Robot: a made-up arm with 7 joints. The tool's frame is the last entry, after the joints.
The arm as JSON. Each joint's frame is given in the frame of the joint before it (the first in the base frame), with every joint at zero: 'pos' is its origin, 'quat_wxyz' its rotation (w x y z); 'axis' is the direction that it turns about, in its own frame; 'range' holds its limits. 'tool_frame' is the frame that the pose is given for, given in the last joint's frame.
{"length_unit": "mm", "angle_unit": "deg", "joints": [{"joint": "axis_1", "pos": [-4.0, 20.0, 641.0], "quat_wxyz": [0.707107, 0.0, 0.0, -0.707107], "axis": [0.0, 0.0, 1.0], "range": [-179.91, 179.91]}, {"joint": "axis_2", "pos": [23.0, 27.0, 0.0], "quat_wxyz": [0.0, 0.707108, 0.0, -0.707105], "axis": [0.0, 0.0, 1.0], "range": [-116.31, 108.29]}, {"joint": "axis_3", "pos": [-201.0, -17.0, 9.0], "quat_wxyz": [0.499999, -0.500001, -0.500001, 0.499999], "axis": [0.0, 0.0, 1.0], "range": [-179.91, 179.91]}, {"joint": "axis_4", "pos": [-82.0, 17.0, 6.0], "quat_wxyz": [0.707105, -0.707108, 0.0, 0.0], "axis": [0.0, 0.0, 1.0], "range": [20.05, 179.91]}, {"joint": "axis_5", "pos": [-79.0, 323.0, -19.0], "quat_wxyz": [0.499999, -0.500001, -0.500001, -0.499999], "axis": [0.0, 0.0, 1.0], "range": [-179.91, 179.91]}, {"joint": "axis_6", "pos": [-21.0, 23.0, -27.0], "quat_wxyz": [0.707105, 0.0, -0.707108, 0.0], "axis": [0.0, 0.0, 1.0], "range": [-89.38, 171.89]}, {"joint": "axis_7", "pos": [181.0, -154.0, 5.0], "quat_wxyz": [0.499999, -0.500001, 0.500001, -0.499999], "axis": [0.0, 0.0, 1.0], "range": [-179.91, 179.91]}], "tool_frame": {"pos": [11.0, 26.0, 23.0], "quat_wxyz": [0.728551, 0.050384, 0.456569, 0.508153]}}
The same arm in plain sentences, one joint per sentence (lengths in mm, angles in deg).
The arm has seven revolute joints in a row. What follows holds with every joint at zero, and every direction is one of the base frame's. The first joint sits 4 mm along -x and 20 mm along +y and 641 mm along +z from the base frame's origin and rotates about +z, from -179.91 to 179.91 deg. The second joint sits 27 mm along +x and 23 mm along -y from the first joint and rotates about +y, from -116.31 to 108.29 deg. The third joint sits 17 mm along +x and 9 mm along +y and 201 mm along +z from the second joint and rotates about +z, from -179.91 to 179.91 deg. The fourth joint sits 82 mm along +x and 17 mm along -y and 6 mm along +z from the third joint and rotates about -y, from 20.05 to 179.91 deg. The fifth joint sits 79 mm along +x and 19 mm along +y and 323 mm along -z from the fourth joint and rotates about -z, from -179.91 to 179.91 deg. The sixth joint sits 23 mm along -x and 21 mm along +y and 27 mm along +z from the fifth joint and rotates about +y, from -89.38 to 171.89 deg. The seventh joint sits 154 mm along +x and 5 mm along +y and 181 mm along -z from the sixth joint and rotates about -z, from -179.91 to 179.91 deg. The tool frame, which is the frame that the pose is given for, sits 11 mm along +x and 26 mm along -y and 23 mm along -z from the seventh joint; its axes are the base frame's turned by roll -137.08, pitch -37.88 and yaw -85.16 deg (as in URDF: about the fixed x, then y, then z).
